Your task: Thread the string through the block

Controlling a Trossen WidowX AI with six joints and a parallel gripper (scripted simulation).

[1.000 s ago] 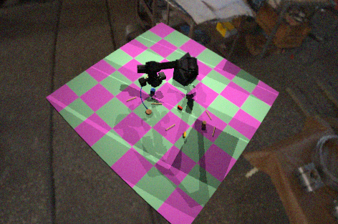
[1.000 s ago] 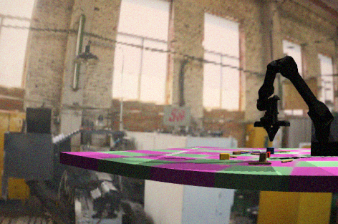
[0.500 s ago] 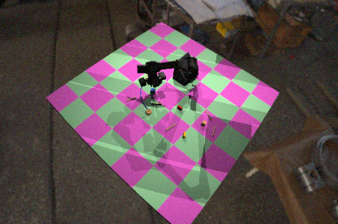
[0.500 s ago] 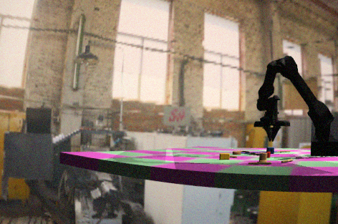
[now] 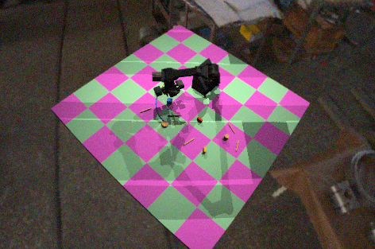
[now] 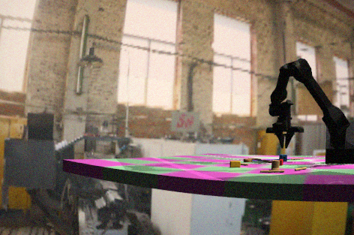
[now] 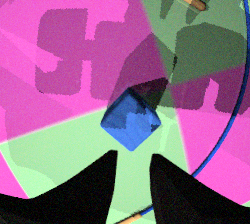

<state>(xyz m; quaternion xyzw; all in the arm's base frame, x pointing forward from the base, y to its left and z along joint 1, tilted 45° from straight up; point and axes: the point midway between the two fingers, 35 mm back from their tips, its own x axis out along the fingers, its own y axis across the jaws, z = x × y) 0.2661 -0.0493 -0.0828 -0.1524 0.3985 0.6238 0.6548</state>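
Right now my gripper tip is 10 mm to the right of the blue cube and 40 mm above it. From my gripper tip the other things lie so: red piece: 40 mm behind, 240 mm to the left, 50 mm below; round wooden button: 140 mm ahead, 120 mm to the left, 50 mm below; yellow piece: 90 mm ahead, 410 mm to the left, 50 mm below.
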